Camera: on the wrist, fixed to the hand. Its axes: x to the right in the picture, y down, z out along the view.
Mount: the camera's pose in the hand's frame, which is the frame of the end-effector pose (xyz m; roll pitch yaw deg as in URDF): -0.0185 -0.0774 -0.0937 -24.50 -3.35 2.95
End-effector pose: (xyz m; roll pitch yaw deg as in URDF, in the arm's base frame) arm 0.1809 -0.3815 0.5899 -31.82 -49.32 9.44
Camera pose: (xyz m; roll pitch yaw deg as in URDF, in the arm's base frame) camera 0.2169 -0.4923 0.5506 -61.37 -50.42 16.15
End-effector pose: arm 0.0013 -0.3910 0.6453 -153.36 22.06 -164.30
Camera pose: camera -0.0177 -0.4246 0.7620 -178.29 26.37 -165.56
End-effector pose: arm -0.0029 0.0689 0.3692 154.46 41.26 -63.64
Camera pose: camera 0.1047 0.1001 0.4199 126.29 42.88 -69.24
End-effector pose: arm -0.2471 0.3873 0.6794 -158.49 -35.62 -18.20
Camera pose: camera -0.3136 0.4488 0.7626 178.07 -31.41 -19.97
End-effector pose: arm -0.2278 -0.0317 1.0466 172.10 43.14 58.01
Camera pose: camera -0.2811 0.0519 1.1192 144.27 45.95 53.15
